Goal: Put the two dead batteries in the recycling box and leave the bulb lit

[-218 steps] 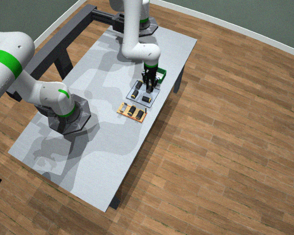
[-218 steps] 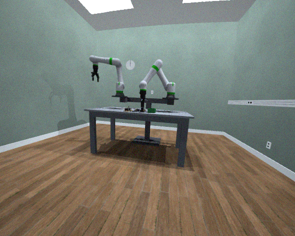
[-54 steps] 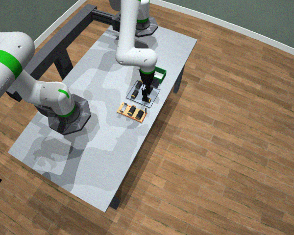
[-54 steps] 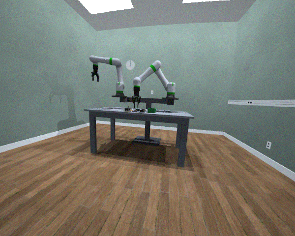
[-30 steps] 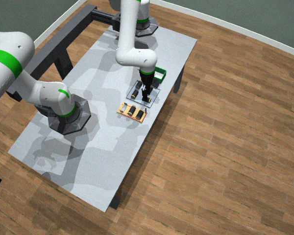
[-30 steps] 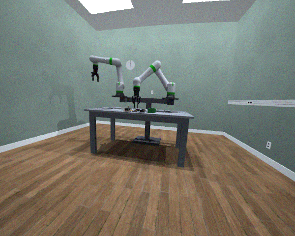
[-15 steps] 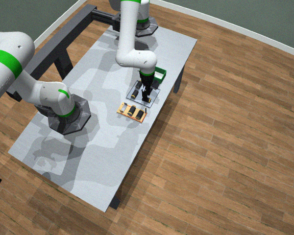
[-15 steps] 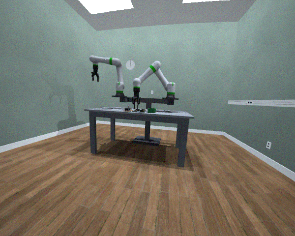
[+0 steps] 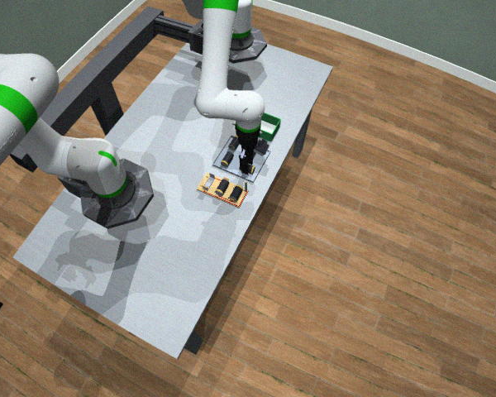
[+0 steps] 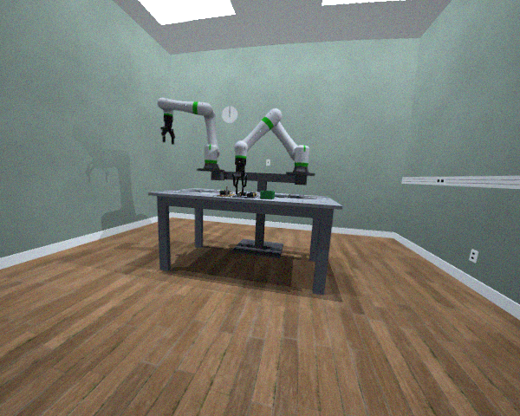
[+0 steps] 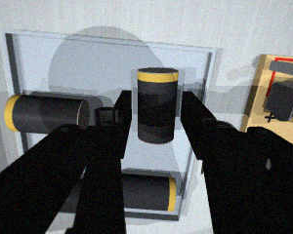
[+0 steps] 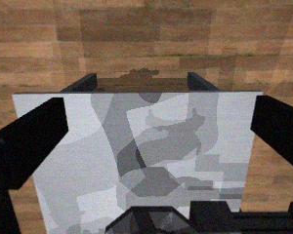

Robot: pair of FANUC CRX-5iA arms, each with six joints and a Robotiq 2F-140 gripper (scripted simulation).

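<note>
My left gripper is now 5 cm past the tray, 4 cm to the right of it and 5 cm above it. The rest, counted from my left hand: green recycling box (5 cm behind, 23 cm to the left, 4 cm below).
</note>
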